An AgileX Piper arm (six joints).
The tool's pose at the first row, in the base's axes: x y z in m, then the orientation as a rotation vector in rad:
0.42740 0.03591 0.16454 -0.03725 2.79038 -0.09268
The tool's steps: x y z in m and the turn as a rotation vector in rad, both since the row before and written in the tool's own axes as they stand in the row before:
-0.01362 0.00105 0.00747 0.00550 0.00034 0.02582
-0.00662 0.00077 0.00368 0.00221 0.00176 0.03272
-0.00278 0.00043 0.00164 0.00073 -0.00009 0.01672
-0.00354 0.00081 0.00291 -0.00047 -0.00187 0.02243
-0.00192 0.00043 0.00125 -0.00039 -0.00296 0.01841
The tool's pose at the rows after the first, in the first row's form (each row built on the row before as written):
0.44274 0.03702 0.16211 0.00015 2.79003 -0.09397
0.45023 0.03762 0.16088 0.04643 2.79051 -0.08898
0.45342 0.03788 0.16027 0.06992 2.78952 -0.08586
0.45778 0.03835 0.15872 0.10093 2.78620 -0.07968
0.46004 0.03858 0.15820 0.12624 2.78182 -0.07464

